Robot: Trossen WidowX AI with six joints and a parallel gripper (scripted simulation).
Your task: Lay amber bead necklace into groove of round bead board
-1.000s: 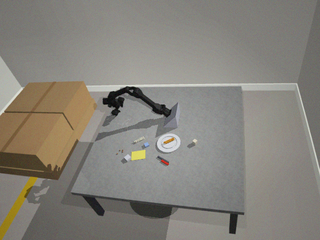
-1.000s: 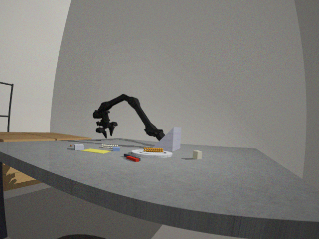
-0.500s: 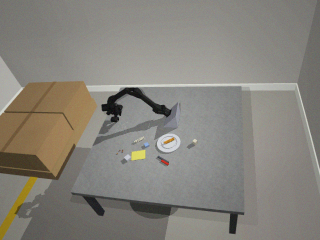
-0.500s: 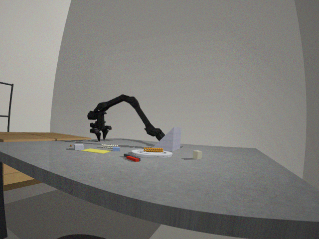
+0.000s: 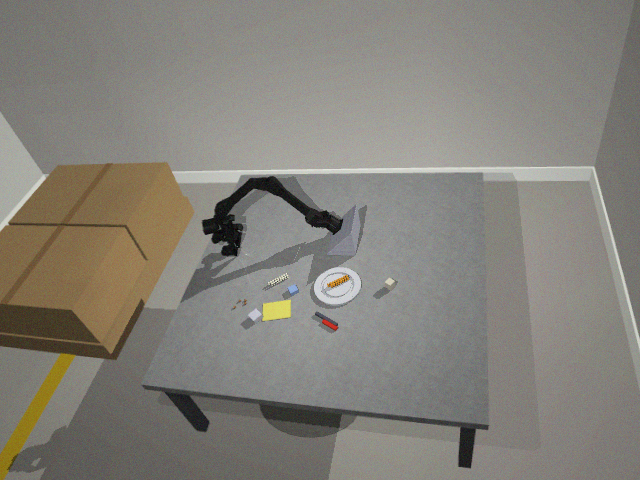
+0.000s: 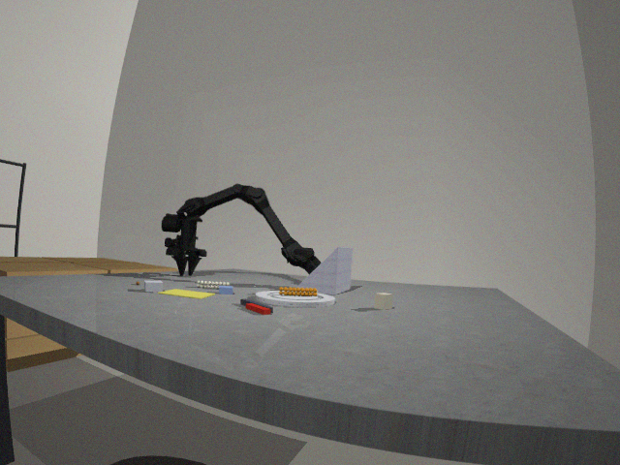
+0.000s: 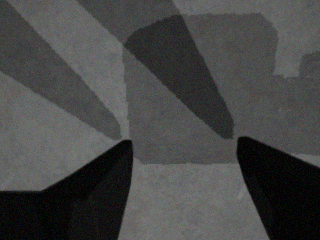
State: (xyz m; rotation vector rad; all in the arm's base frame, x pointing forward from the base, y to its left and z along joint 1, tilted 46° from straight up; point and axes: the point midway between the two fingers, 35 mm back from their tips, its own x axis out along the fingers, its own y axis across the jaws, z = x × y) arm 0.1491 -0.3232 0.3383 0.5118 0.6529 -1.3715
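Now: the blue cube 34 cm to the left of my gripper tip and 20 cm ahead of it. From my gripper tip the other things lie so: round bead board (52 cm to the left, 16 cm ahead, 1 cm above); then yellow sheet (31 cm ahead, 29 cm to the left); then grey cube (36 cm ahead, 22 cm to the left, 1 cm above).
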